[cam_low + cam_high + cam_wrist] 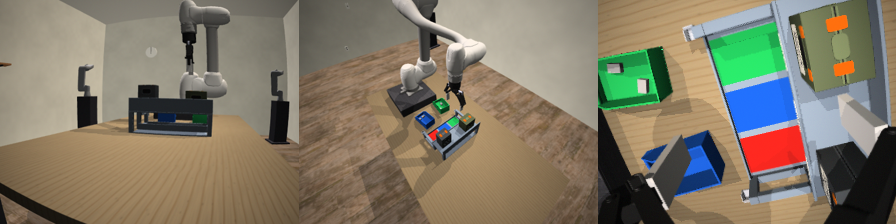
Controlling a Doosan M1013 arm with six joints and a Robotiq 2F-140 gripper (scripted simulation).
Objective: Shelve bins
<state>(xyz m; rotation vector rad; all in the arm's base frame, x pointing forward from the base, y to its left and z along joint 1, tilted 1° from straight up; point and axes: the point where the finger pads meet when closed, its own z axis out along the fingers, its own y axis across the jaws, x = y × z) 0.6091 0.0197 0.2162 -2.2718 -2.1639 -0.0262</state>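
My gripper is now 26 cm above the blue bin, 23 cm past it and 15 cm to the left of it. From my hand the other things lie so: olive box (15 cm below, 11 cm ahead, 3 cm to the left); then black box (20 cm to the right, 14 cm below, 10 cm ahead); then green bin (26 cm below, 26 cm behind, 8 cm to the left).
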